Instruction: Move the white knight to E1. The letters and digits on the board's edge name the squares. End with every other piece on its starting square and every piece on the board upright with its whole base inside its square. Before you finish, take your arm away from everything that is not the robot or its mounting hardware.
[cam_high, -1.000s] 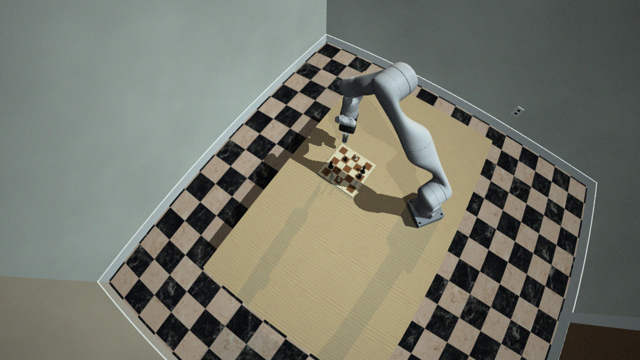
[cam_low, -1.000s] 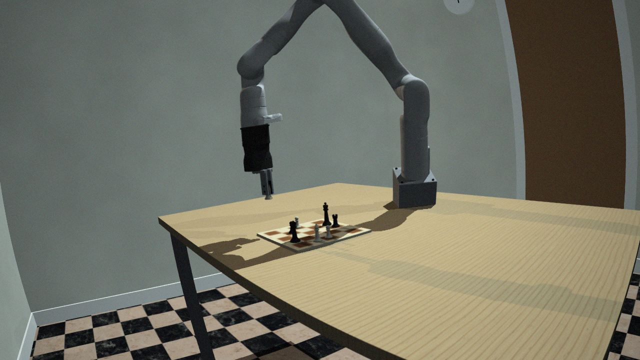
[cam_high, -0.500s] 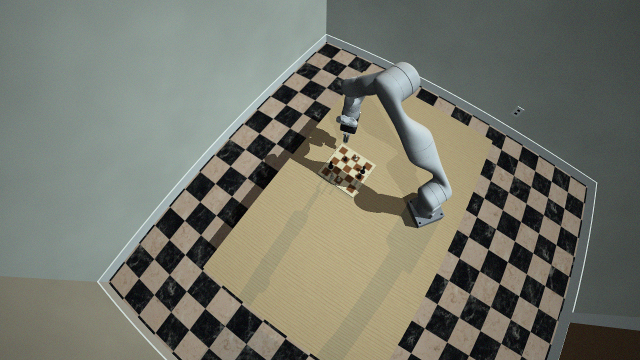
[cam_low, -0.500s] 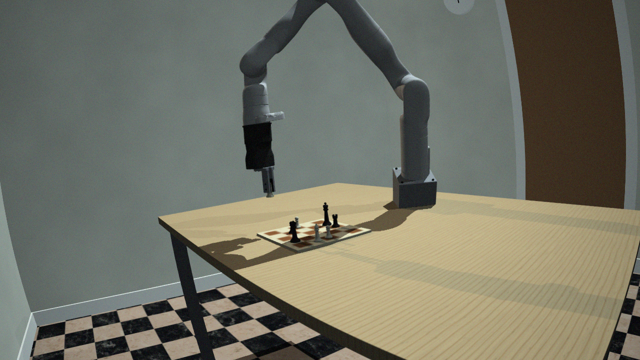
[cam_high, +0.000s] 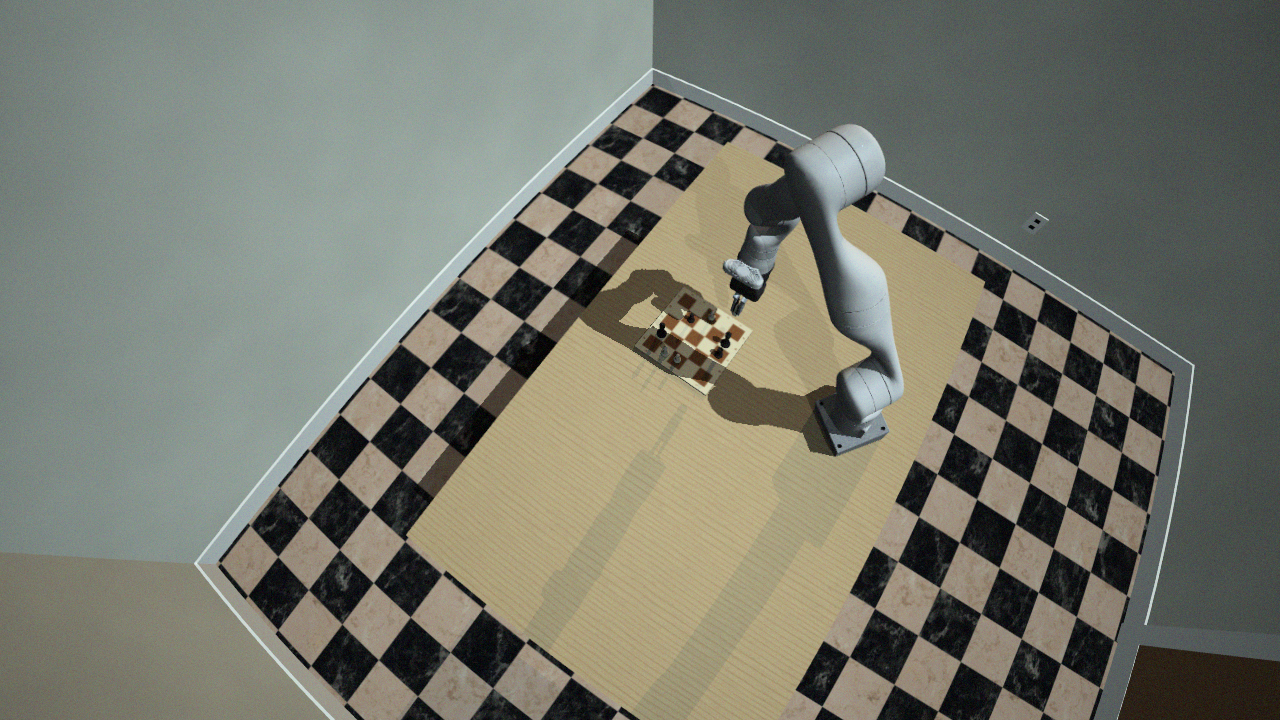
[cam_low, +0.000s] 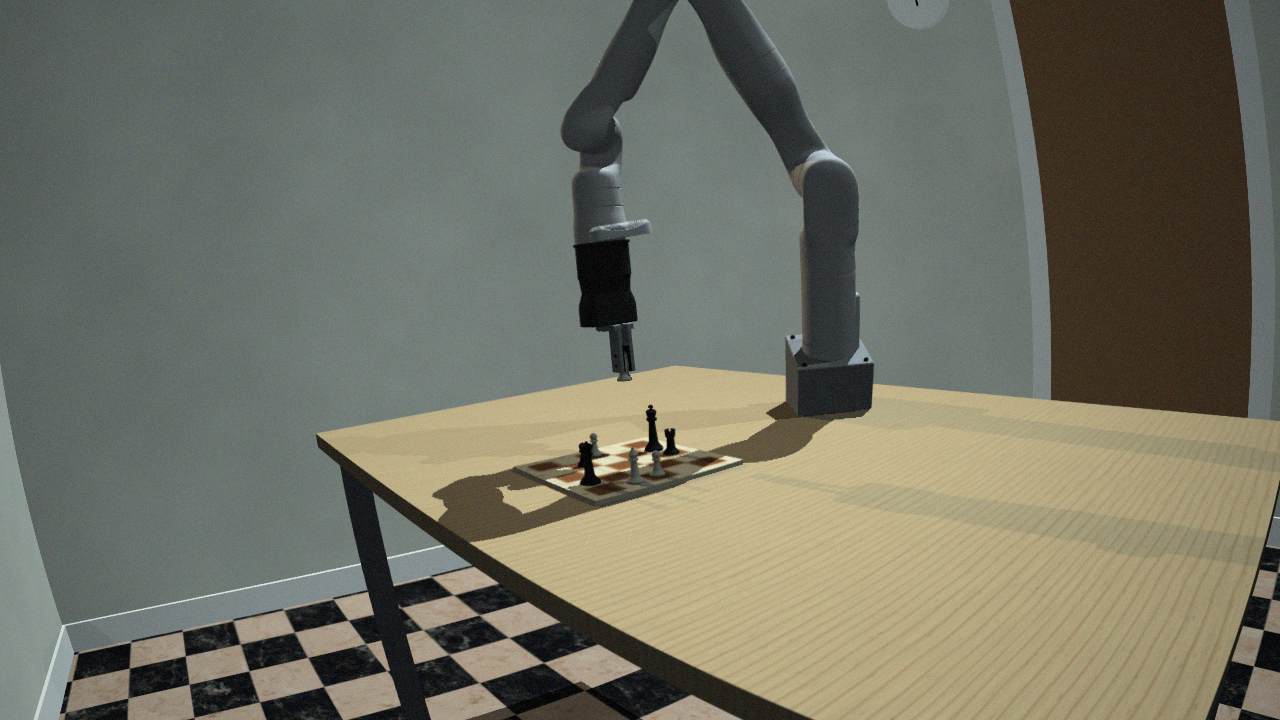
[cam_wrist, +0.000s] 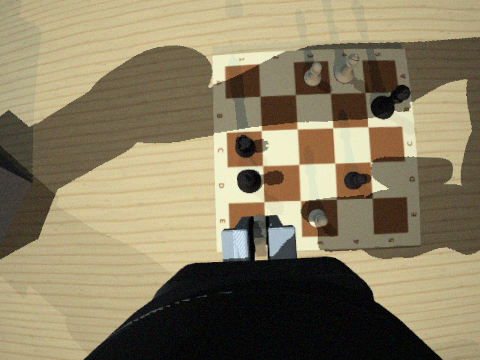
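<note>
Now: the black king 90 mm below my hand, 40 mm to the left of it and 20 mm behind it. From my hand the other things lie so: black pawn (110 mm below, 90 mm ahead, 50 mm to the left); chessboard (130 mm below, 80 mm to the left, 50 mm ahead).
</note>
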